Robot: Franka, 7 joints.
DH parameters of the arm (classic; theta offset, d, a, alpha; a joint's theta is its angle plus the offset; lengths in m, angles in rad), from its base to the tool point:
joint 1: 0 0.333 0 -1.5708
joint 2: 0 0 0 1.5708
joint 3: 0 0.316 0.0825 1.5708
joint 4: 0 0 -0.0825 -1.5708
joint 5: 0 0.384 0 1.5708
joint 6: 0 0 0.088 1.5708
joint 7: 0 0.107 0 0
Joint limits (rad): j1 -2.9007..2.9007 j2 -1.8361..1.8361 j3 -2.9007..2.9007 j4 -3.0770..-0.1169 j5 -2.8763..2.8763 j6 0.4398..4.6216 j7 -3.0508..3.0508
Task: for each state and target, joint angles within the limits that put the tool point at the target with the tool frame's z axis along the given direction. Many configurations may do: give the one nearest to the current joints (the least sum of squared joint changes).
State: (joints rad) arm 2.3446 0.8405 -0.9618 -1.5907 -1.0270 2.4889 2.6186
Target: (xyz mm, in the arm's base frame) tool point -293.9 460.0 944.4 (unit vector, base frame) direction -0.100 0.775 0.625
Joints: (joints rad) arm 2.8455 0.3359 -1.2603 -0.8105 -1.7029 3.0158 2.6186
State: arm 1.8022 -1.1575 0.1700 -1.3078 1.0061 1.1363 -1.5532
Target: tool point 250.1 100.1 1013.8 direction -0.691 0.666 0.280
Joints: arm 1.8217 -0.7591 -0.6259 -1.3512 1.1160 1.8285 -1.5532
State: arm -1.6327 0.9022 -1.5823 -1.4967 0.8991 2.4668 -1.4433
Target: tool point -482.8 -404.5 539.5 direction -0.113 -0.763 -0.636
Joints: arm -1.2509 0.3465 -1.3825 -1.7898 1.2662 2.1774 -1.4433
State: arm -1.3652 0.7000 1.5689 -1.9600 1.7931 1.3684 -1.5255
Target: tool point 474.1 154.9 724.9 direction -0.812 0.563 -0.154
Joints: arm -0.9777 0.4949 1.4684 -1.3492 0.9834 0.9915 -1.5255
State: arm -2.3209 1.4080 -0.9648 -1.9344 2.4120 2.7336 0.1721
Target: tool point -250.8 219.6 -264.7 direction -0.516 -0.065 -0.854
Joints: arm -2.8320 1.8086 -0.5134 -1.8461 2.8398 2.0376 0.1721
